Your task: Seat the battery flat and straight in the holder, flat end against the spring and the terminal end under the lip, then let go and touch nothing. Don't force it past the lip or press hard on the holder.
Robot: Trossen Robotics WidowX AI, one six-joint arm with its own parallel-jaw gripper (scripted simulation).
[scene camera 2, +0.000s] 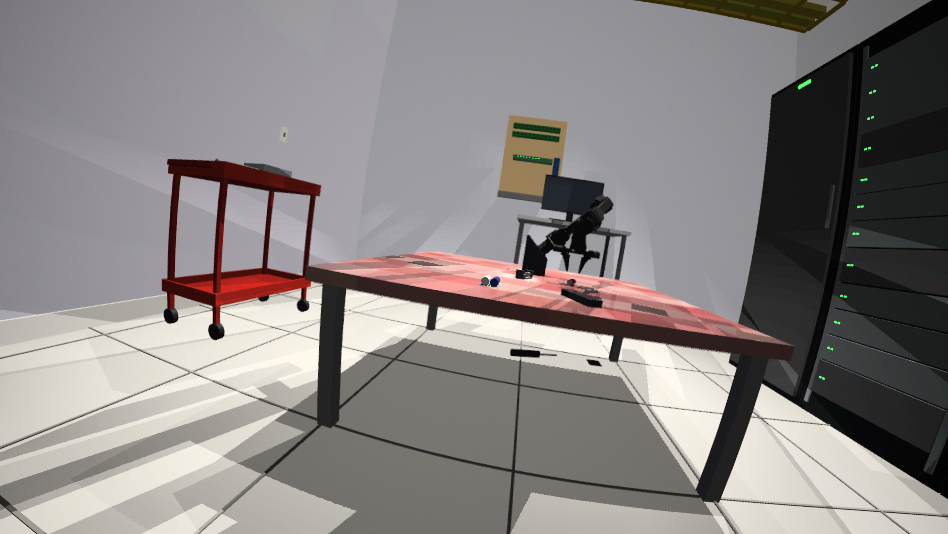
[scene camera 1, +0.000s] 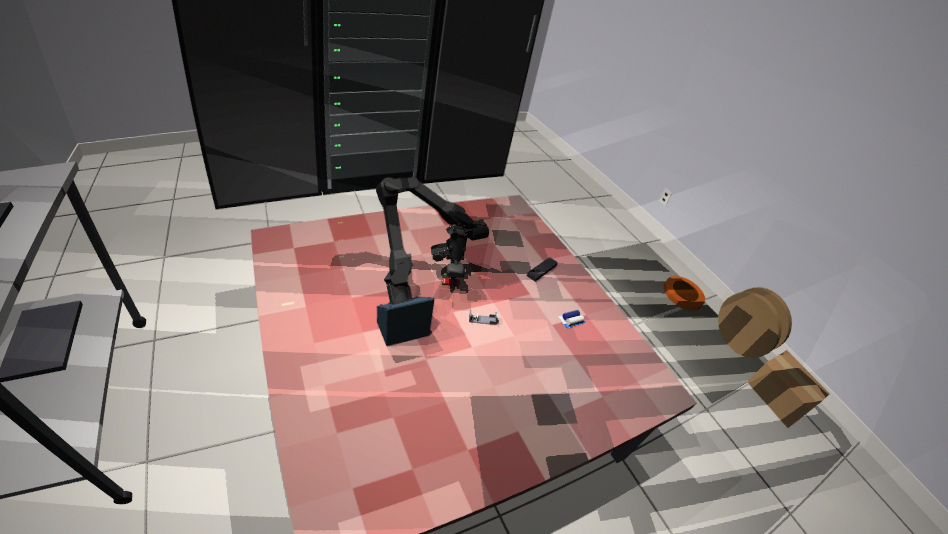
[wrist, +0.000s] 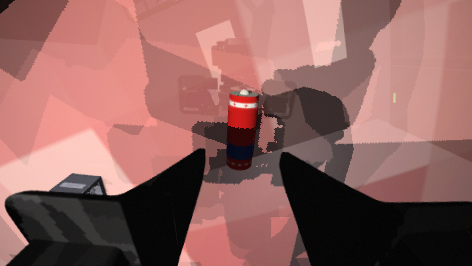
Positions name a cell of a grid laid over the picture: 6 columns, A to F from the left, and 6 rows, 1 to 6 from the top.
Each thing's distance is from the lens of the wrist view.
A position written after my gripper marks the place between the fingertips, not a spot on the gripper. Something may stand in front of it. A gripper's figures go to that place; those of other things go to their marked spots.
my gripper (wrist: D4): 11 cm
battery (wrist: D3): 13 cm
